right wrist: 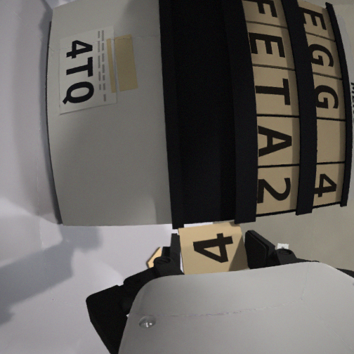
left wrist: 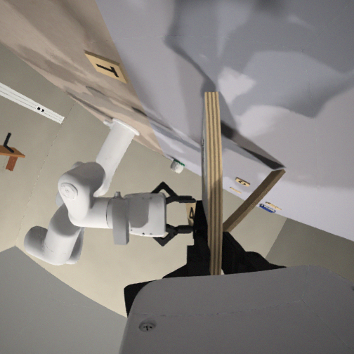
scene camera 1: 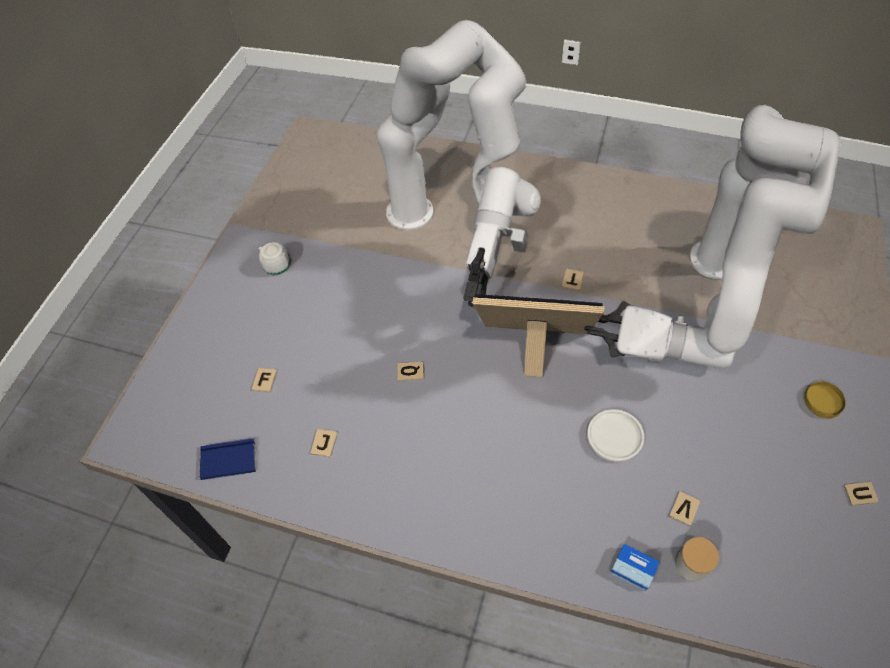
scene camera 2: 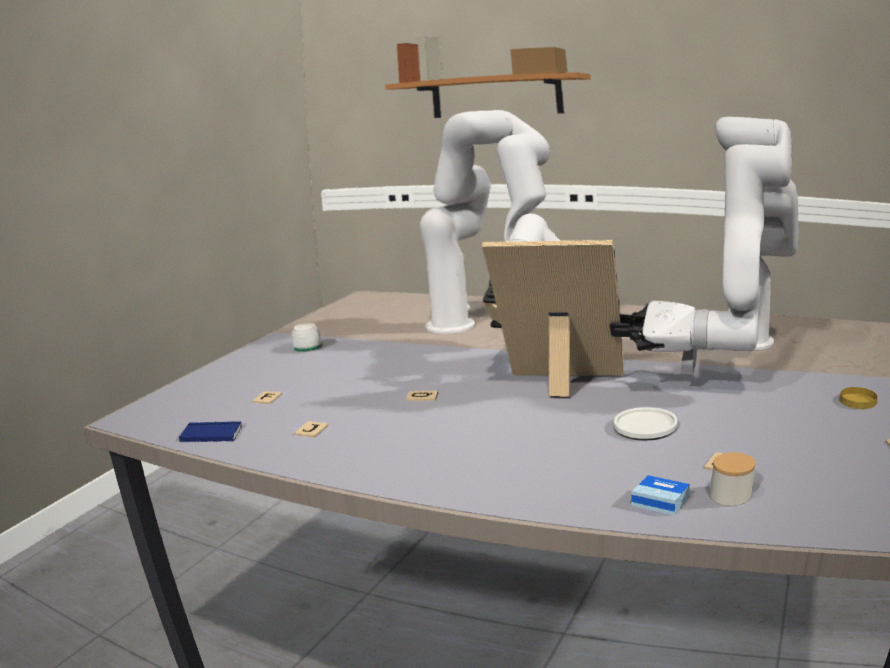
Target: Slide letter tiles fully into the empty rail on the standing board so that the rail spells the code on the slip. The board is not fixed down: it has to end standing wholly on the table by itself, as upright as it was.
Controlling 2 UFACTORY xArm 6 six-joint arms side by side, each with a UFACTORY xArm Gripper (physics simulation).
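Places are measured from the left arm's base along level axes (x ahead, y left, z up), in metres.
Pixels of known places: left gripper, fingertip midpoint: (scene camera 2: 611, 325); right gripper, fingertip midpoint: (scene camera 1: 472, 304) (scene camera 2: 493, 314); left arm's base, link origin: (scene camera 1: 714, 260); right arm's base, link origin: (scene camera 1: 409, 213) (scene camera 2: 450, 327).
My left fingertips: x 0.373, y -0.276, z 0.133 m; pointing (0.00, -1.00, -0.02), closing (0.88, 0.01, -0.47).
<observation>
Ahead of a thing's pixels: the offset from my left fingertips to its top centre.
The standing board (scene camera 1: 539, 314) (scene camera 2: 553, 287) (left wrist: 212, 150) leans on its rear strut. In the right wrist view, its slip (right wrist: 80, 75) reads 4TQ and its empty rail (right wrist: 205, 125) is black. My left gripper (scene camera 1: 602, 320) (scene camera 2: 619, 329) (left wrist: 209, 246) is shut on the board's side edge. My right gripper (scene camera 1: 475, 291) (right wrist: 212, 247) is shut on the 4 tile, at the board's other side. The 4 tile (right wrist: 212, 250) lies at the rail's open end, touching it or very near. The T tile {0.216 m back, 0.056 m right, 0.129 m down} (scene camera 1: 572, 278) (left wrist: 106, 67) and Q tile {0.140 m ahead, 0.356 m right, 0.127 m down} (scene camera 1: 410, 371) (scene camera 2: 421, 395) lie on the table.
Tiles F {0.251 m ahead, 0.670 m right, 0.127 m down} (scene camera 1: 263, 379), J {0.360 m ahead, 0.477 m right, 0.127 m down} (scene camera 1: 323, 442), V {0.301 m ahead, 0.274 m left, 0.127 m down} (scene camera 1: 684, 508) and U {0.178 m ahead, 0.624 m left, 0.127 m down} (scene camera 1: 861, 493) lie around the table. A white plate {0.180 m ahead, 0.112 m left, 0.116 m down} (scene camera 1: 616, 435), blue box {0.448 m ahead, 0.195 m left, 0.106 m down} (scene camera 1: 636, 566), lidded jar {0.408 m ahead, 0.303 m left, 0.074 m down} (scene camera 1: 697, 558), amber dish {0.024 m back, 0.545 m left, 0.117 m down} (scene camera 1: 824, 399), navy tray {0.455 m ahead, 0.661 m right, 0.121 m down} (scene camera 1: 227, 459) and white pot {0.074 m back, 0.798 m right, 0.070 m down} (scene camera 1: 273, 258) also stand there.
</observation>
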